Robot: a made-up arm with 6 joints.
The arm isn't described. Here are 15 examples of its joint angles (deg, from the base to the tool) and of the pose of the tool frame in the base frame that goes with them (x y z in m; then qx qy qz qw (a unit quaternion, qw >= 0)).
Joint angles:
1: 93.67 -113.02 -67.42 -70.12 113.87 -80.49
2: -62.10 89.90 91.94 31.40 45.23 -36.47
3: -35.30 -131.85 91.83 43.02 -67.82 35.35
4: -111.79 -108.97 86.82 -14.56 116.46 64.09
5: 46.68 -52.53 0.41 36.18 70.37 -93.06
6: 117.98 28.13 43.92 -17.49 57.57 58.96
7: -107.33 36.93 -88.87 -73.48 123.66 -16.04
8: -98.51 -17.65 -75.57 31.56 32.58 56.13
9: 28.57 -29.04 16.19 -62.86 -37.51 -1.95
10: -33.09 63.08 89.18 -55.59 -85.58 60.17
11: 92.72 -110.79 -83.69 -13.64 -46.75 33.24
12: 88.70 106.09 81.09 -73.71 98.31 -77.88
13: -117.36 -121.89 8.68 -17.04 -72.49 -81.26
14: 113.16 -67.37 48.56 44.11 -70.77 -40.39
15: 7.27 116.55 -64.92 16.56 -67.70 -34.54
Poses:
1: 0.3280 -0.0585 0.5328 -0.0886 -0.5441 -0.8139 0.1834
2: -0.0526 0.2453 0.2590 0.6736 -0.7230 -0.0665 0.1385
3: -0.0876 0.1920 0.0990 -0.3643 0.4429 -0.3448 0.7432
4: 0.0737 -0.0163 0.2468 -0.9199 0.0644 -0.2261 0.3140
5: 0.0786 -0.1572 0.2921 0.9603 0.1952 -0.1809 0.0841
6: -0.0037 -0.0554 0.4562 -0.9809 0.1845 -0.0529 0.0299
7: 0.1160 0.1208 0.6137 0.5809 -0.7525 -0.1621 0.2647
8: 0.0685 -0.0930 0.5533 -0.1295 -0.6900 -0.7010 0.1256
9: -0.1465 0.0955 0.1797 0.5399 -0.5943 0.5935 0.0552
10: 0.1194 0.3200 0.1193 -0.0267 -0.4919 0.3363 0.8027
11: 0.1938 -0.1452 0.4242 -0.7390 -0.1889 -0.6222 0.1760
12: 0.1483 0.1402 0.2590 0.4089 0.6814 -0.5997 0.0940
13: 0.2604 0.0444 0.1422 -0.2322 -0.1918 -0.7300 0.6135
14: 0.2276 0.0521 0.3443 0.0062 -0.4145 -0.7834 0.4632
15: 0.0540 0.0317 0.0351 0.3241 0.4514 -0.7676 0.3195
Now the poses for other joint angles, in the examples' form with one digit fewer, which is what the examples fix.
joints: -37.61 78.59 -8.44 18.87 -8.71 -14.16
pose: 0.073 -0.097 0.295 0.929 -0.167 -0.269 0.190
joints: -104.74 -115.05 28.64 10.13 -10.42 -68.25
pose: 0.250 0.024 0.178 -0.081 -0.038 -0.856 0.510
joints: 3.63 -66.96 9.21 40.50 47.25 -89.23
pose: -0.011 -0.135 0.287 0.985 -0.031 0.141 0.098
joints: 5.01 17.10 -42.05 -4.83 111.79 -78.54
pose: 0.290 -0.079 0.102 -0.705 -0.583 -0.268 0.301
